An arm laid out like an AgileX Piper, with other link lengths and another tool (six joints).
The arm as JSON. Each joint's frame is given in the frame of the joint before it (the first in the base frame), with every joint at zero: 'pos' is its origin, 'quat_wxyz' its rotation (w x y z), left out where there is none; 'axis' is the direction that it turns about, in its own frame. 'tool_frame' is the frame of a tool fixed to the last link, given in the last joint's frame.
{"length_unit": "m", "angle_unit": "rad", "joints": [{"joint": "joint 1", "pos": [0.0, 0.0, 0.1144], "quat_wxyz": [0.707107, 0.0, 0.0, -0.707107], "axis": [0.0, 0.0, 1.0]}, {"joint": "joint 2", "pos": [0.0, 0.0, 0.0], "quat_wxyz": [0.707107, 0.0, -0.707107, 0.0], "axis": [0.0, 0.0, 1.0]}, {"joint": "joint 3", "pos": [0.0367, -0.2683, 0.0], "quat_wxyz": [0.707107, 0.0, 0.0, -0.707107], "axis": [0.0, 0.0, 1.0]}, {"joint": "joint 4", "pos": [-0.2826, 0.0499, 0.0], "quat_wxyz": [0.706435, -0.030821, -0.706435, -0.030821], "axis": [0.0, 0.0, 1.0]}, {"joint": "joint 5", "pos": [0.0, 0.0, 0.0], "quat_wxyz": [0.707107, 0.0, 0.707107, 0.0], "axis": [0.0, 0.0, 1.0]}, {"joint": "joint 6", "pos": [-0.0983, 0.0, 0.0], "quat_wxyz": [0.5, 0.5, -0.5, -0.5], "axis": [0.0, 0.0, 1.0]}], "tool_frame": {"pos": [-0.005, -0.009, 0.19], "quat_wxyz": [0.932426, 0.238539, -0.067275, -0.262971]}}
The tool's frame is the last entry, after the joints.
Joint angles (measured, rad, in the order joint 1, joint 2, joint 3, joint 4, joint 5, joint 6), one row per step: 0.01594 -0.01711 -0.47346 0.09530 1.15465 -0.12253; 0.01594 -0.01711 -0.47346 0.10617 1.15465 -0.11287; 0.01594 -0.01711 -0.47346 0.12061 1.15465 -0.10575; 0.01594 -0.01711 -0.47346 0.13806 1.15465 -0.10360; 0.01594 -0.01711 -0.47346 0.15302 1.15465 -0.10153; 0.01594 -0.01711 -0.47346 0.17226 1.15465 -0.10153; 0.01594 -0.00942 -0.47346 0.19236 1.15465 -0.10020; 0.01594 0.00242 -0.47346 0.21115 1.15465 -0.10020; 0.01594 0.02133 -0.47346 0.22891 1.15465 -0.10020; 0.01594 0.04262 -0.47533 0.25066 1.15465 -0.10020
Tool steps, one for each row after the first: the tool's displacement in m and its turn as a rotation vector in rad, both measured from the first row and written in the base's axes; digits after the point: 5 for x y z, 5 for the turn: -0.00019 0.00278 0.00009 0.01716 0.00116 0.00071; -0.00045 0.00650 0.00029 0.03519 0.00221 0.00475; -0.00077 0.01102 0.00065 0.05158 0.00284 0.01313; -0.00108 0.01489 0.00100 0.06583 0.00343 0.02019; -0.00152 0.01987 0.00155 0.08193 0.00387 0.03072; -0.00158 0.02506 0.00066 0.09988 0.01221 0.04061; -0.00143 0.02991 -0.00102 0.11576 0.02447 0.05015; -0.00091 0.03448 -0.00408 0.13097 0.04377 0.05849; -0.00050 0.04005 -0.00648 0.14977 0.06364 0.06858
